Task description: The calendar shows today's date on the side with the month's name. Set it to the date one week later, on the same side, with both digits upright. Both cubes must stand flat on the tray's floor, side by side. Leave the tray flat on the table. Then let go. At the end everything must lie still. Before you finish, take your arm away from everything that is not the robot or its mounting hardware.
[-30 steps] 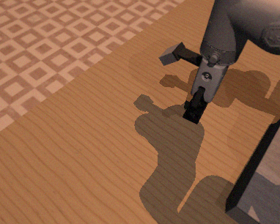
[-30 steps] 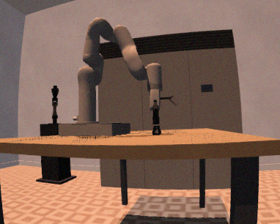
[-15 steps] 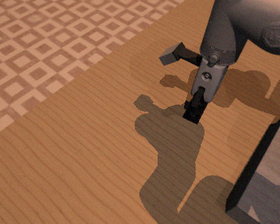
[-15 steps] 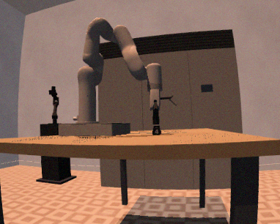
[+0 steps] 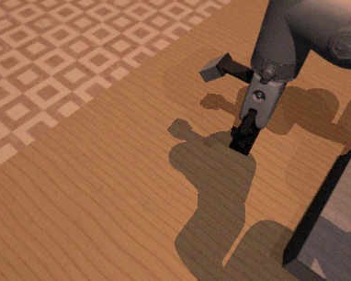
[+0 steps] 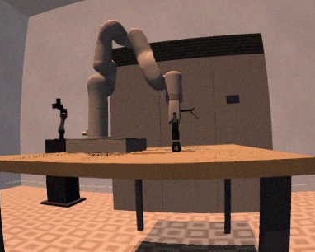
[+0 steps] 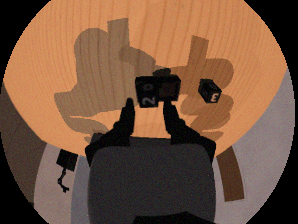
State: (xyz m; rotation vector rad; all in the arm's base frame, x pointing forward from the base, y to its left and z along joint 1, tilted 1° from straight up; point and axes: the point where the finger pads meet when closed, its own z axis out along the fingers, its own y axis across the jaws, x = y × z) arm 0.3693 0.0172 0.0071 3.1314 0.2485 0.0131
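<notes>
Right now my hand is 40 mm above the black digit cube. From my hand the other things lie so: black cube (20 mm ahead, 120 mm to the right, 50 mm below).
</notes>
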